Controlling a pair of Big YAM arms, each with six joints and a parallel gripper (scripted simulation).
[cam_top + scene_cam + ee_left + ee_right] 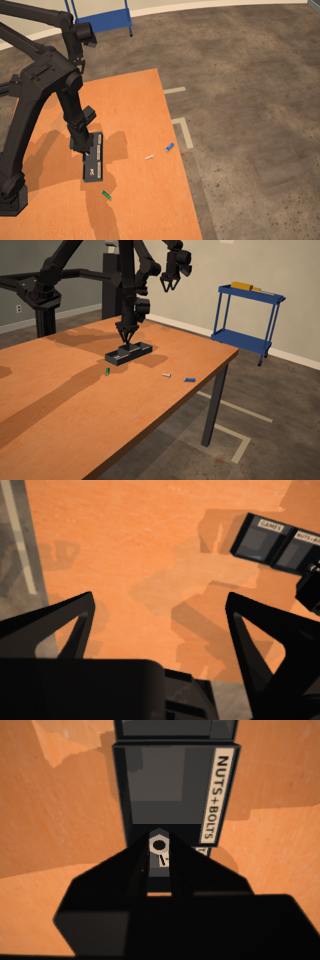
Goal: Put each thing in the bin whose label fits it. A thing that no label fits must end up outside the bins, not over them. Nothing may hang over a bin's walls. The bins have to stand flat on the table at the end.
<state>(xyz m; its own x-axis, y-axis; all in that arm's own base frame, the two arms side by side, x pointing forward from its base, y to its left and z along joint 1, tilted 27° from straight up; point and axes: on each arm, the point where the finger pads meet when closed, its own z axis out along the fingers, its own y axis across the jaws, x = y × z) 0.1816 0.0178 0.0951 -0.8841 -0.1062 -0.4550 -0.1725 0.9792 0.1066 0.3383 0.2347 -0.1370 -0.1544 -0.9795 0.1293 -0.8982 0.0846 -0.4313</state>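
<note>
Now: the bolt 27 cm ahead of my right hand and 7 cm below it. Round my right hand: pencil sharpener 1 cm ahead, 7 cm to the right, 6 cm below; green battery 8 cm ahead, 18 cm to the right, 7 cm below; nut 1 cm below.
</note>
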